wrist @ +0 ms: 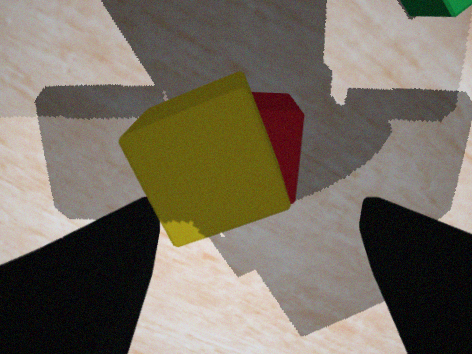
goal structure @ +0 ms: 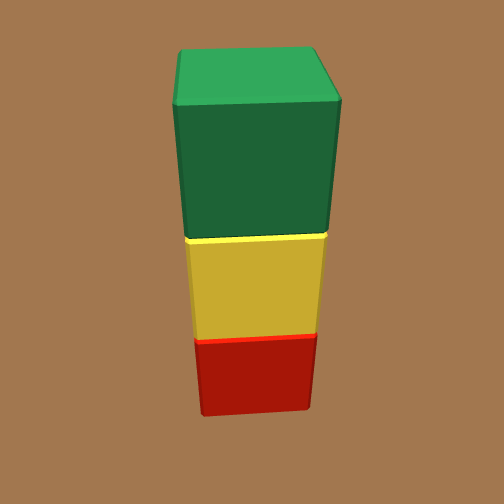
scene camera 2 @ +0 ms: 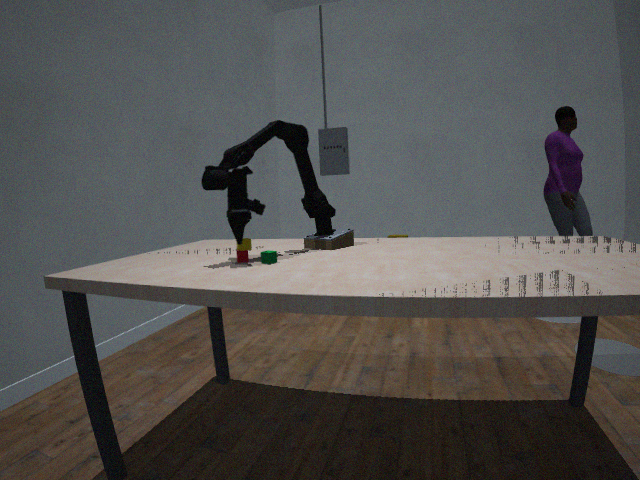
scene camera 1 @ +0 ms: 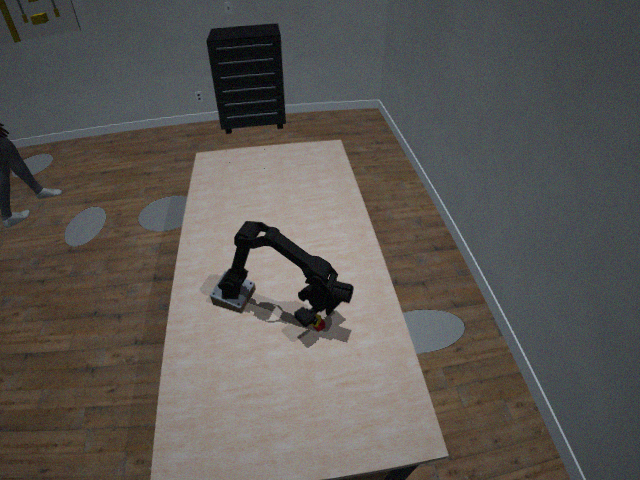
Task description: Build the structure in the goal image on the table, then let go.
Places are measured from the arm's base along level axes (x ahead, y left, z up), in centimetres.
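Pixels of known places: gripper, fingertip midpoint: (wrist: 261,212) (scene camera 2: 239,243) (scene camera 1: 320,319); arm's base, link origin: (scene camera 2: 325,233) (scene camera 1: 230,291).
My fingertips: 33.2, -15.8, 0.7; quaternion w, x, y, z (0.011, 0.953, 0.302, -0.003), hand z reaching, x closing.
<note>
Ahead of a thing's pixels: the offset from my fingertips to its top centre, as dx, dy, dz. Level surfaces: height alone.
A yellow cube @[-2.1, +0.4, +1.0] (scene camera 1: 317,320) (scene camera 2: 245,244) (wrist: 205,165) sits on top of a red cube @[-0.6, +0.5, -2.3] (scene camera 1: 321,326) (scene camera 2: 242,256) (wrist: 286,135), offset to one side and turned relative to it; part of the red cube shows past its edge in the wrist view. A green cube @[+0.6, +9.9, -2.3] (scene camera 2: 268,256) (wrist: 436,6) stands on the table beside them, apart. My gripper (scene camera 2: 239,242) (wrist: 261,212) is open, its fingertips down at the yellow cube. In the wrist view the left finger meets the yellow cube's edge and the right finger stands well apart from it.
The light wooden table @[dz -5.6] (scene camera 1: 268,403) (scene camera 2: 413,268) carries my arm's base (scene camera 1: 232,294) (scene camera 2: 329,239). A dark drawer cabinet (scene camera 1: 248,77) stands beyond the table's far end. A person in a purple top (scene camera 2: 563,160) stands beyond the table.
</note>
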